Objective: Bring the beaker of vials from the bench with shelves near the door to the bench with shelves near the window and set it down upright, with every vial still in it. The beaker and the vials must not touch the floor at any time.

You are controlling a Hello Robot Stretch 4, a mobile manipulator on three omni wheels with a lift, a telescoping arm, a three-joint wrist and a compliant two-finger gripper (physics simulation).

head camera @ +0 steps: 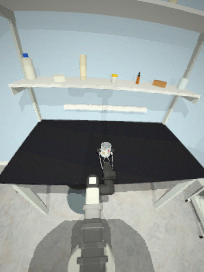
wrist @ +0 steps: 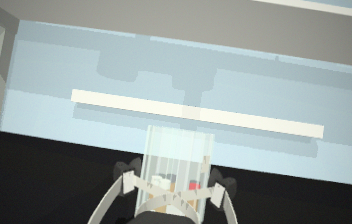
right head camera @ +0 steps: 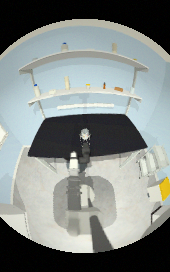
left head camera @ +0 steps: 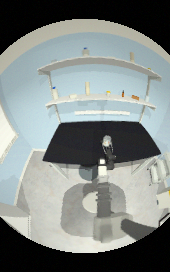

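The clear beaker of vials (head camera: 105, 148) (left head camera: 106, 140) (right head camera: 85, 133) (wrist: 176, 150) is upright over the middle of the black bench top (head camera: 60, 150) (left head camera: 70, 142) (right head camera: 52, 135). Vials with white, dark and red caps show through its wall in the wrist view. My gripper (head camera: 105, 151) (wrist: 175, 175) is shut on the beaker, with one finger pad at each side. The bottom of the beaker is hidden in the wrist view, and I cannot tell whether it touches the bench top.
A lower shelf (head camera: 100, 86) with bottles and small boxes runs above the back of the bench, with an upper shelf (left head camera: 100, 61) over it. A pale bar (head camera: 105, 108) (wrist: 200, 114) is on the wall behind. A stool (head camera: 76, 200) stands under the front edge. A white cart (right head camera: 154, 161) stands at the right.
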